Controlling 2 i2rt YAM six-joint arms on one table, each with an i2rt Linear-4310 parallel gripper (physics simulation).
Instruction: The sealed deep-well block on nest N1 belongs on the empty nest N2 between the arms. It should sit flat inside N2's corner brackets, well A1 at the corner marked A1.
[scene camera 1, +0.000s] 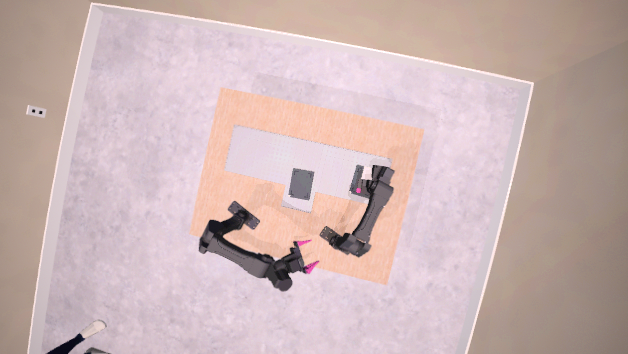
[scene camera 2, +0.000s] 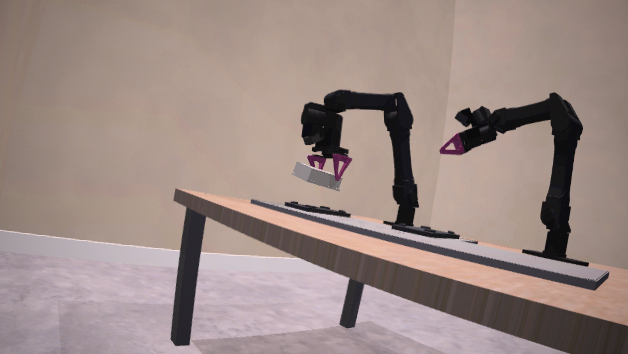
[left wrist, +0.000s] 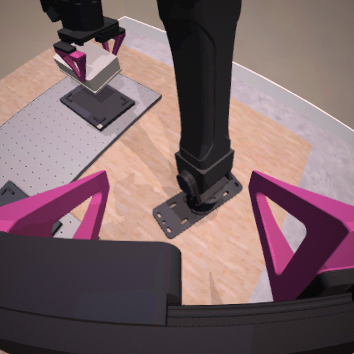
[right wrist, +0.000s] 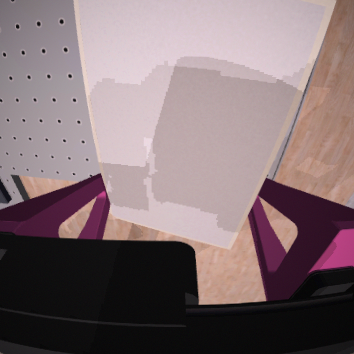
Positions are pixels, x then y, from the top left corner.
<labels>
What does my left gripper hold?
Nothing.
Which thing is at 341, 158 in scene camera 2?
My right gripper.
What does my right gripper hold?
A deep-well block.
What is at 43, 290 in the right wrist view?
My right gripper.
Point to my left gripper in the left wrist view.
At 178, 178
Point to a deep-well block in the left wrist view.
101, 65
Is my left gripper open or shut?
Open.
</labels>
